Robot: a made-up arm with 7 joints.
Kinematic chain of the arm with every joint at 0, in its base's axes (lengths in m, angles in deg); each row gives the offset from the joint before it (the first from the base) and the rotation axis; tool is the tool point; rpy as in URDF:
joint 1: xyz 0 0 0.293 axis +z
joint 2: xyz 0 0 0 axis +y
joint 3: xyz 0 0 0.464 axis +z
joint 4: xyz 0.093 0 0 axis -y
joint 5: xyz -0.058 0 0.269 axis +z
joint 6: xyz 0 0 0 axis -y
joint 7: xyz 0.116 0 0 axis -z
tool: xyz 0 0 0 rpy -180 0 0
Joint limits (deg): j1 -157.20..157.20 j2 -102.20..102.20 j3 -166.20..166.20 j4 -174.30..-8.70 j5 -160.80..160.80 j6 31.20..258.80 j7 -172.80..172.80
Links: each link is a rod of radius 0.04 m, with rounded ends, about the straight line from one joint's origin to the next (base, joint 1, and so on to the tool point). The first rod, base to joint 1, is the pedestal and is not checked.
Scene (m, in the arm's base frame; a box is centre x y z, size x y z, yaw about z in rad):
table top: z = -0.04
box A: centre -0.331 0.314 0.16 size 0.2 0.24 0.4 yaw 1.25
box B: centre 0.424 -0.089 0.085 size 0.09 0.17 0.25 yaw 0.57
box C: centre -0.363 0.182 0 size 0.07 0.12 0.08 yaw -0.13
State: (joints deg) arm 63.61 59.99 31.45 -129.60 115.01 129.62 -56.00
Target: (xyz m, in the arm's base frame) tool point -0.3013 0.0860 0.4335
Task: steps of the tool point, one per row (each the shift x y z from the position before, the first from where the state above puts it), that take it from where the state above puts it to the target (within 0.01 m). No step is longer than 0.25 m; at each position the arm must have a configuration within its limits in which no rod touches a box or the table.
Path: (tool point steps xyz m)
1: 0.0300 0.0784 0.1001
2: 0.0281 0.0514 0.1364
3: 0.0118 0.0103 0.1616
4: -0.0194 -0.0365 0.1669
5: -0.2010 -0.0264 -0.0828
6: -0.1532 -0.1166 -0.0708
7: -0.0665 -0.1588 -0.0526
8: 0.0185 -0.1419 -0.0309

